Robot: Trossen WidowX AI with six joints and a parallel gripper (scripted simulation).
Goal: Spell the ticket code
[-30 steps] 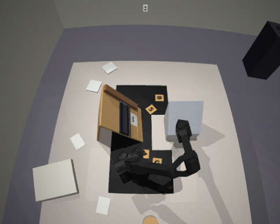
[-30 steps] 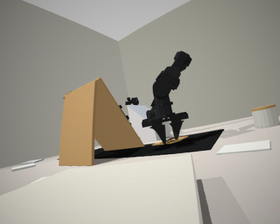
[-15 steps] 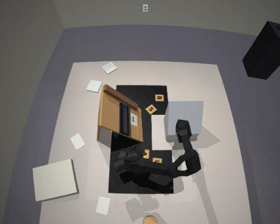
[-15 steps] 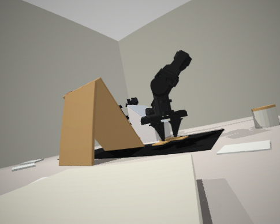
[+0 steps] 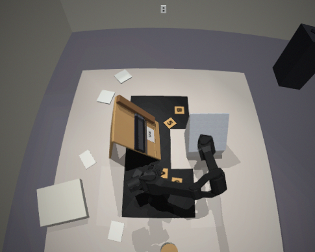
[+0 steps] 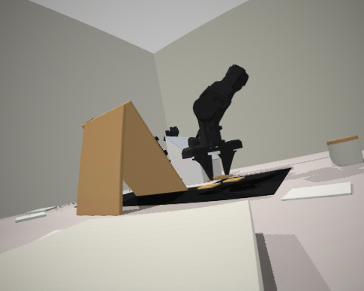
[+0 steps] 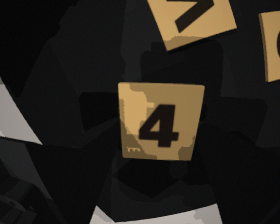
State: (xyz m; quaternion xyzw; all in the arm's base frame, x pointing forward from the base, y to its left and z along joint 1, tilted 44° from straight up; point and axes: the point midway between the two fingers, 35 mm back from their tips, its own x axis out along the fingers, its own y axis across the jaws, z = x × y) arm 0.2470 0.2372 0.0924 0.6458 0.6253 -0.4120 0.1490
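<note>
My gripper tip is now 70 mm to the left of the v tile, 50 mm past it and 30 mm above it. Round my gripper tip: black mat: 220 mm to the right, 50 mm behind, 30 mm below; then g tile: 140 mm behind, 30 mm below, 20 mm to the right; then tile marked 4: right at my gripper tip.
</note>
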